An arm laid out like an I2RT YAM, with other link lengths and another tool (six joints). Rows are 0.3 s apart.
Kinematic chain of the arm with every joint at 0, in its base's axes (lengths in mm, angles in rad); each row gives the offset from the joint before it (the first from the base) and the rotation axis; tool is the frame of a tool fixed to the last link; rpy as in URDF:
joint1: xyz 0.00 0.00 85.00 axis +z
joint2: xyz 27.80 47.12 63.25 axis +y
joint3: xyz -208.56 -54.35 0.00 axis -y
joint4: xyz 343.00 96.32 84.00 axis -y
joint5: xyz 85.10 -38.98 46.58 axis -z
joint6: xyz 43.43 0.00 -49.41 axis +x
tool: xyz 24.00 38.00 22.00 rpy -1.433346 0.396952 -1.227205
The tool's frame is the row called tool.
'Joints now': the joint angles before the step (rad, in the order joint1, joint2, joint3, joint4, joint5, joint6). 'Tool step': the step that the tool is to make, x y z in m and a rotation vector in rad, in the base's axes. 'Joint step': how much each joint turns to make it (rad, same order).
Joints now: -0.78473, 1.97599, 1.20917, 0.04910, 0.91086, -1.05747
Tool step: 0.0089, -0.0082, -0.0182, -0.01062, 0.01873, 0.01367
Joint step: 0.00259, 0.09475, 0.05672, 0.06201, 0.00502, -0.03759
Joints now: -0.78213, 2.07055, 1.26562, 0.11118, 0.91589, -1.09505
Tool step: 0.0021, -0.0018, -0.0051, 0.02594, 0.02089, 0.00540
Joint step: -0.00048, 0.03090, 0.03571, -0.03656, -0.00685, -0.00171
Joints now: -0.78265, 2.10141, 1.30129, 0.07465, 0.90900, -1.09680
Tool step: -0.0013, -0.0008, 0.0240, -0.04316, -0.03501, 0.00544
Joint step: -0.00269, -0.07593, -0.04326, 0.03500, -0.00254, -0.01573
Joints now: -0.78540, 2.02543, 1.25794, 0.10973, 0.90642, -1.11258
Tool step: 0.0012, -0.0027, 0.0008, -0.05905, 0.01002, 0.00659
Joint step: 0.00333, 0.00412, -0.02202, 0.11565, 0.02547, -0.06905
